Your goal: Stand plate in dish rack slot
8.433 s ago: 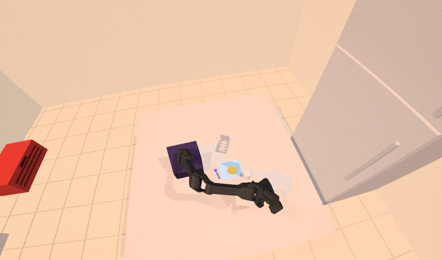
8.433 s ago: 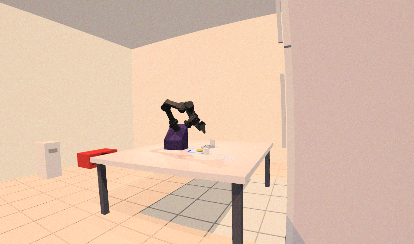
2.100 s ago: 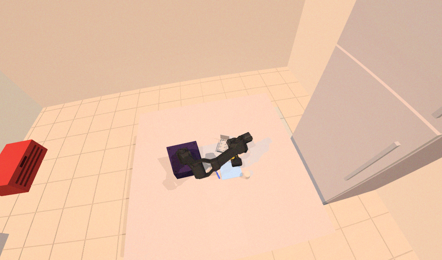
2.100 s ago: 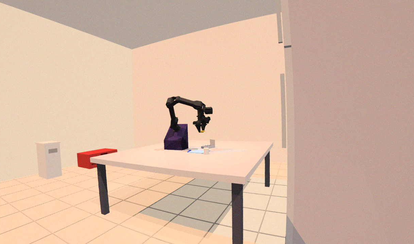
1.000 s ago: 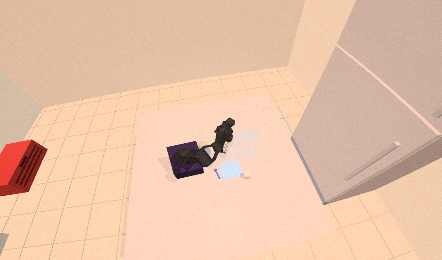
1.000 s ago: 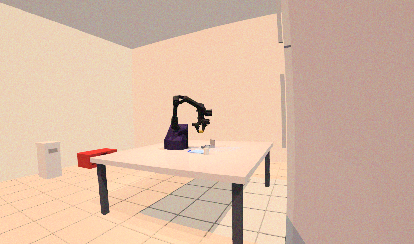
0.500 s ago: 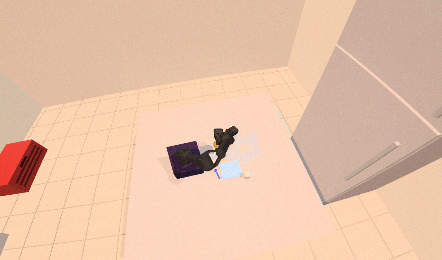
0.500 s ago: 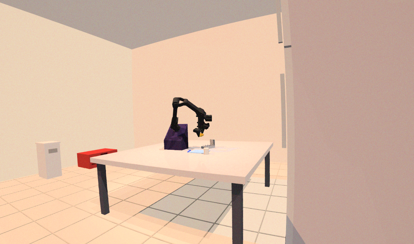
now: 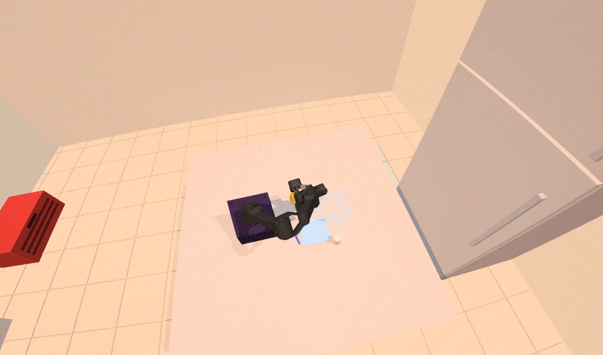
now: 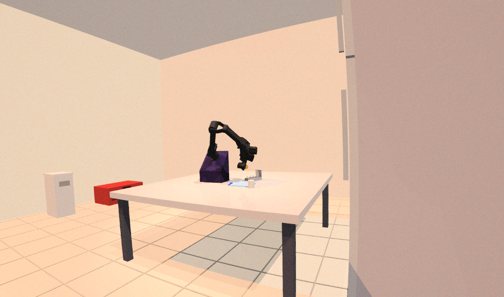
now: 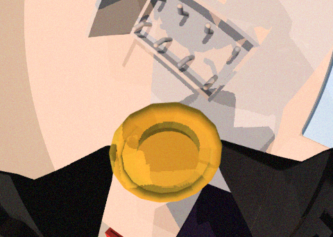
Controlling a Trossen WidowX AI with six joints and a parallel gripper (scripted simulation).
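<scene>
Now: the dish rack 6 cm ahead of my gripper tip, 3 cm to the left of it and 8 cm below it. From my gripper tip the other things lie so: blue spoon (4 cm behind, 18 cm to the right, 10 cm below); then light blue mat (7 cm ahead, 18 cm to the right, 10 cm below); then yellow plate (1 cm above).
</scene>
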